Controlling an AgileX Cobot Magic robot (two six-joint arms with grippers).
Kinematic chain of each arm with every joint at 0, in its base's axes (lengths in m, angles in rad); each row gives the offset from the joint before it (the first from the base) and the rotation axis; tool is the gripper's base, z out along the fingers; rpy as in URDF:
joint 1: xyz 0 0 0.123 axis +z
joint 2: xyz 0 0 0 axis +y
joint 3: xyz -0.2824 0 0.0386 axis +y
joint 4: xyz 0.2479 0 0.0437 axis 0.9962 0 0.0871
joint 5: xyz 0 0 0 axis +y
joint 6: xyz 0.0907 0 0.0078 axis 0.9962 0 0.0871
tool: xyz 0 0 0 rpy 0 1.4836 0
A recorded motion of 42 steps. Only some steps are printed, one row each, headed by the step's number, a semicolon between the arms.
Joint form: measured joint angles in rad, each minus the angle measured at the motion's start. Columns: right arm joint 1, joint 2, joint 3, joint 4, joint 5, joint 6; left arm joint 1, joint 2, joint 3, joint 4, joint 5, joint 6.
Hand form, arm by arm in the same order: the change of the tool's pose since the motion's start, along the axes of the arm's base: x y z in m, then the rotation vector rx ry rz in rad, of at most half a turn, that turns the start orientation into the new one. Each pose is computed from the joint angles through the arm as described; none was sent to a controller.
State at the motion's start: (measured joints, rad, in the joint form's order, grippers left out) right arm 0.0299 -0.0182 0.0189 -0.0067 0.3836 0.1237; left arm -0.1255 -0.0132 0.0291 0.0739 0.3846 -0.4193
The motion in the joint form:
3: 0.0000 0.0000 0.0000 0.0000 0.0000 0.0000; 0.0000 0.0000 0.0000 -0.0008 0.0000 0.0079
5: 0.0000 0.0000 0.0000 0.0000 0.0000 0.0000; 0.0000 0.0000 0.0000 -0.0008 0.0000 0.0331
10: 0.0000 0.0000 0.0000 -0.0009 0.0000 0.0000; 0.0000 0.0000 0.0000 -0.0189 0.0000 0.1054
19: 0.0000 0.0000 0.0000 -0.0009 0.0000 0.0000; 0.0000 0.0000 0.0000 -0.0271 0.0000 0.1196
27: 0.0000 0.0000 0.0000 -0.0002 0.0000 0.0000; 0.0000 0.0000 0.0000 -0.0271 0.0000 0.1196
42: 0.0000 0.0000 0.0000 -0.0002 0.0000 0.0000; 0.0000 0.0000 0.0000 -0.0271 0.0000 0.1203
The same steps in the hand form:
3: 0.0000 0.0000 0.0000 0.0000 0.0000 0.0000; 0.0000 0.0000 0.0000 0.0067 -0.0006 -0.0025
5: 0.0000 0.0000 0.0000 0.0000 0.0000 0.0000; 0.0000 0.0000 0.0000 0.0306 -0.0029 -0.0102
10: 0.0000 0.0000 0.0000 -0.0009 0.0000 -0.0001; -0.0001 -0.0006 0.0000 0.0811 -0.0077 -0.0337
19: 0.0000 0.0000 0.0000 -0.0009 0.0000 -0.0001; -0.0001 -0.0009 -0.0001 0.0864 -0.0082 -0.0387
27: 0.0000 0.0000 0.0000 -0.0002 0.0000 0.0000; -0.0001 -0.0009 -0.0001 0.0864 -0.0082 -0.0387
42: 0.0000 0.0000 0.0000 -0.0002 0.0000 0.0000; -0.0001 -0.0009 -0.0001 0.0871 -0.0082 -0.0389

